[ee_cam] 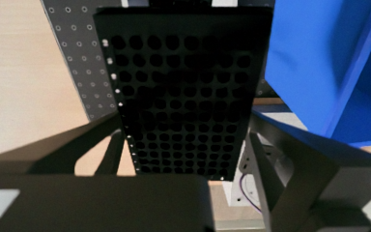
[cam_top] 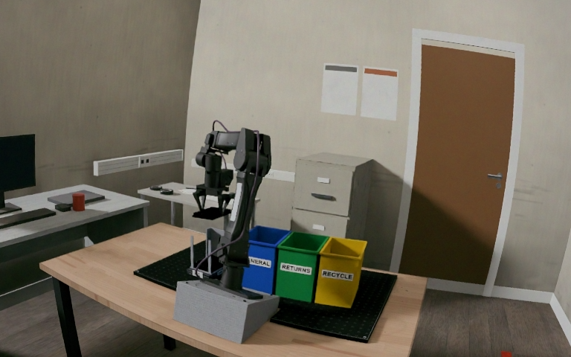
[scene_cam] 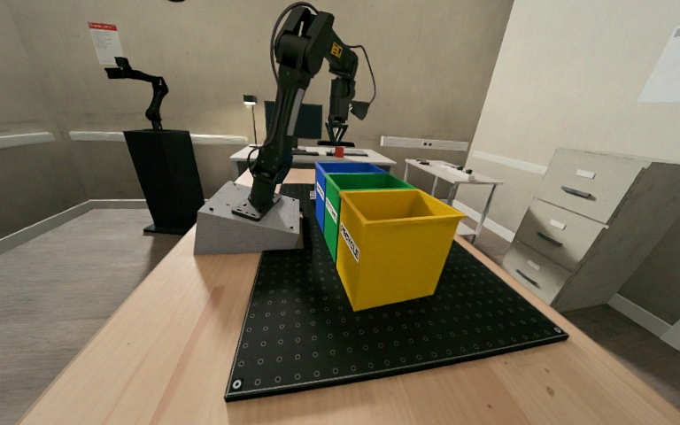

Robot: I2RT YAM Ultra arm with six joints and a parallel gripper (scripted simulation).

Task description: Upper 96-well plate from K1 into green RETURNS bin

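The black 96-well plate lies right at my hand. Also, from my hand: green returns bin 320 mm to the right, 130 mm below, 100 mm ahead; yellow recycle bin 450 mm to the right, 150 mm ahead, 130 mm below; blue bin 200 mm to the right, 130 mm below, 60 mm ahead.
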